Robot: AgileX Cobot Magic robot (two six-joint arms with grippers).
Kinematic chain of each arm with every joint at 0, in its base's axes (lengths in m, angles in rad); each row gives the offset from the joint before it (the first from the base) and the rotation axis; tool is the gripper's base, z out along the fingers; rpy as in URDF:
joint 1: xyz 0 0 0.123 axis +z
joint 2: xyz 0 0 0 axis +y
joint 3: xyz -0.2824 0 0.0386 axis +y
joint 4: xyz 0.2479 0 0.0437 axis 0.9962 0 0.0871
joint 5: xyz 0 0 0 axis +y
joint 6: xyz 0.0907 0 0.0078 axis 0.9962 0 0.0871
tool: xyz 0 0 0 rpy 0 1.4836 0
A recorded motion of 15 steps. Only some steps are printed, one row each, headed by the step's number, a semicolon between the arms.
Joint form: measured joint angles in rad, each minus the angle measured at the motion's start. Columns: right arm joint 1, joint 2, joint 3, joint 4, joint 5, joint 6; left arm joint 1, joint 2, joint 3, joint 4, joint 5, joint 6.
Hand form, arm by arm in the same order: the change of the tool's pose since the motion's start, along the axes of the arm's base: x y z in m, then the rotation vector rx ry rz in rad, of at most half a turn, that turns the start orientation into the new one. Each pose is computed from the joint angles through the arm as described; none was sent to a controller.
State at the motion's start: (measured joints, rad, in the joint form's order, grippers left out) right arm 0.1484 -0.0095 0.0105 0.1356 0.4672 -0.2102; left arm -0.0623 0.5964 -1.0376 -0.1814 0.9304 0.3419
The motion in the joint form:
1: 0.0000 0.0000 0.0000 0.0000 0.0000 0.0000; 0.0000 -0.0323 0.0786 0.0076 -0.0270 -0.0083
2: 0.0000 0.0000 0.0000 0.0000 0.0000 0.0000; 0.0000 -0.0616 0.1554 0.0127 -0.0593 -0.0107
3: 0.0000 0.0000 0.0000 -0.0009 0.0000 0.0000; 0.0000 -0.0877 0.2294 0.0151 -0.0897 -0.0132
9: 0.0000 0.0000 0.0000 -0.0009 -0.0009 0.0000; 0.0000 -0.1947 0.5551 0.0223 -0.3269 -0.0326
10: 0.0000 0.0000 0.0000 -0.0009 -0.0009 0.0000; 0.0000 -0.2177 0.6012 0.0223 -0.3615 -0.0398
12: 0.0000 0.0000 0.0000 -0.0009 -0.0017 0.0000; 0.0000 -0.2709 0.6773 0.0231 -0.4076 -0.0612
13: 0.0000 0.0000 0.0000 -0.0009 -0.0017 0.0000; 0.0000 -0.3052 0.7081 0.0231 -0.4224 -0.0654
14: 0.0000 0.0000 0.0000 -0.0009 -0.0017 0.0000; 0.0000 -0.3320 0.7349 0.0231 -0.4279 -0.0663
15: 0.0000 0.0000 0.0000 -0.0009 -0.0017 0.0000; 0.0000 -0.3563 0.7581 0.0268 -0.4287 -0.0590
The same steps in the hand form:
1: 0.0000 0.0000 0.0000 0.0000 0.0000 0.0000; -0.0001 0.0008 -0.0183 -0.0019 0.0210 0.0111
2: 0.0000 0.0000 0.0000 0.0000 0.0000 0.0000; 0.0004 0.0015 -0.0363 -0.0009 0.0370 0.0193
3: 0.0000 0.0000 0.0000 -0.0009 -0.0001 -0.0001; 0.0010 0.0019 -0.0542 -0.0018 0.0553 0.0259
9: 0.0000 0.0000 0.0001 -0.0007 -0.0010 -0.0002; 0.0048 0.0047 -0.1296 -0.0251 0.0436 0.0723
10: 0.0000 0.0000 0.0001 -0.0007 -0.0010 -0.0002; 0.0034 0.0052 -0.1400 -0.0337 0.0338 0.0804
12: 0.0001 0.0000 0.0001 -0.0006 -0.0018 -0.0003; -0.0016 0.0061 -0.1571 -0.0558 0.0148 0.0954
13: 0.0001 0.0000 0.0001 -0.0006 -0.0018 -0.0003; -0.0053 0.0065 -0.1636 -0.0619 -0.0025 0.0988
14: 0.0001 0.0000 0.0001 -0.0006 -0.0018 -0.0003; -0.0082 0.0068 -0.1701 -0.0634 -0.0078 0.0998
15: 0.0001 0.0000 0.0001 -0.0006 -0.0018 -0.0003; -0.0108 0.0071 -0.1761 -0.0533 -0.0113 0.0976

